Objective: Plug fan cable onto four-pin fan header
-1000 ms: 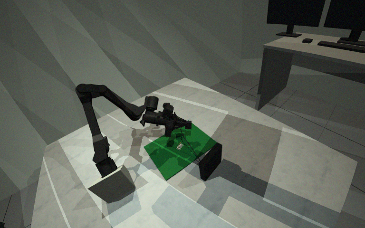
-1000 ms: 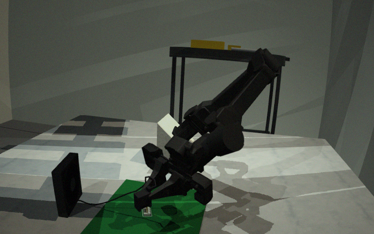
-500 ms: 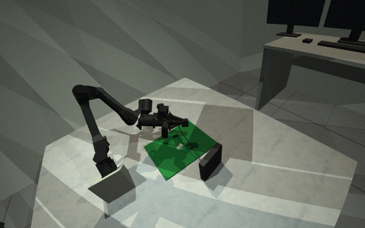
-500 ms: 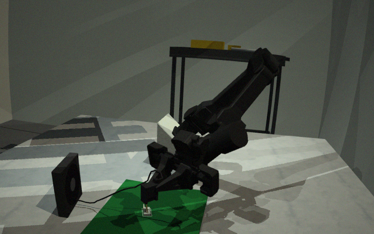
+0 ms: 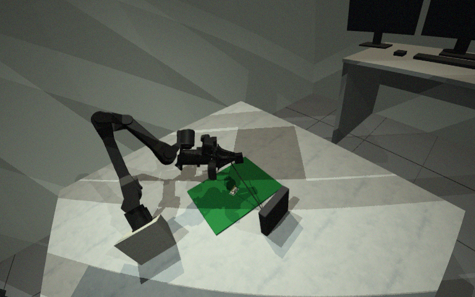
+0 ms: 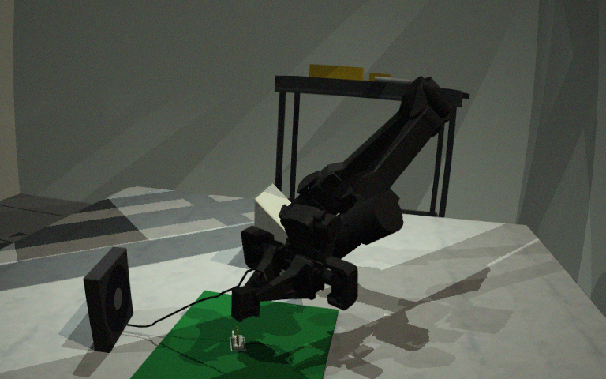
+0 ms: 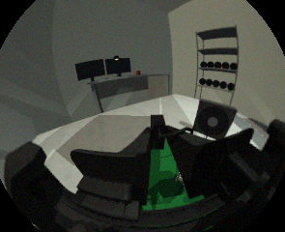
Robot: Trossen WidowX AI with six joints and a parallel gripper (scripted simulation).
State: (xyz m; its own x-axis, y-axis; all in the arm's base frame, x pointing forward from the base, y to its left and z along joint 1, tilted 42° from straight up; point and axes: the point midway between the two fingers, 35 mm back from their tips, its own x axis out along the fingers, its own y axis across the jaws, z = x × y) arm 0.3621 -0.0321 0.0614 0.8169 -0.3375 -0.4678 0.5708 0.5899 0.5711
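Right now my gripper tip is 60 mm past the green board, 20 mm to the left of it and 140 mm above it. From my gripper tip the other things lie so: black fan: 50 mm behind, 220 mm to the right, 70 mm below; black plug: 10 mm below; header: 60 mm behind, 30 mm to the right, 130 mm below.
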